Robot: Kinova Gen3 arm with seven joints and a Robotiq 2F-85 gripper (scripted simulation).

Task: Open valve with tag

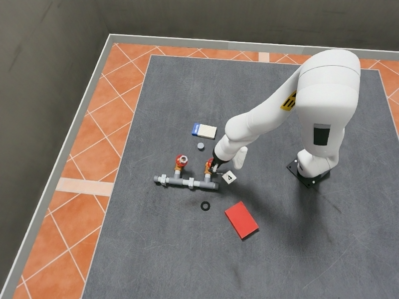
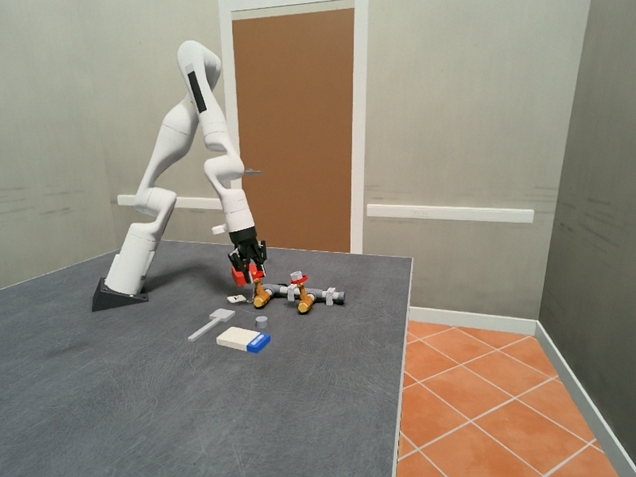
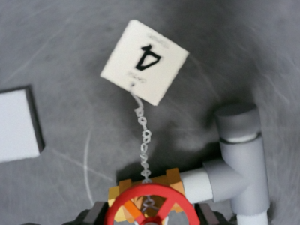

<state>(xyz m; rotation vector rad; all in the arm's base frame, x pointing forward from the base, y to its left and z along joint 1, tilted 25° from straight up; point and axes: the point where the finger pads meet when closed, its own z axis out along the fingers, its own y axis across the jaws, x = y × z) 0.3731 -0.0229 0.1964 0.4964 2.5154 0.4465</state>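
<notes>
Right now my hand is 7 cm past the white tag, 2 cm to the right of it and 9 cm above it. The rest, counted from my hand: grey paddle (6 cm behind, 13 cm to the right, 9 cm below); then blue box (5 cm ahead, 21 cm to the right, 8 cm below); then red block (12 cm behind, 20 cm to the left, 8 cm below).
</notes>
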